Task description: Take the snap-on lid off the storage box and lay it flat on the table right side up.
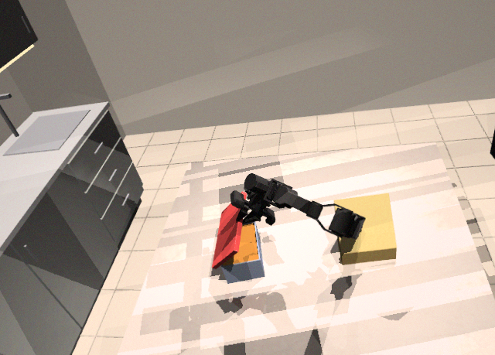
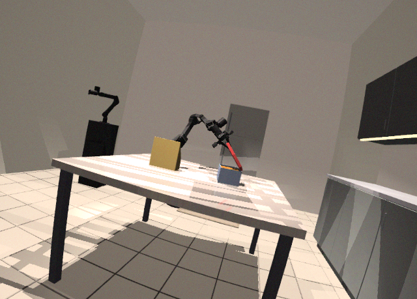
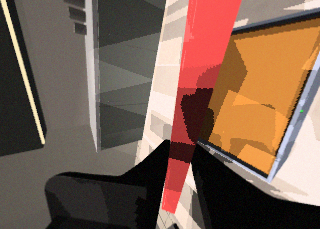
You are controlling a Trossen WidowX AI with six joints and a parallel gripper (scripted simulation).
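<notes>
The red lid is 50 mm ahead of my gripper tip, 30 mm to the right of it and 60 mm below it. From my gripper tip the other things lie so: storage box (30 mm ahead, 30 mm to the right, 190 mm below).
</notes>
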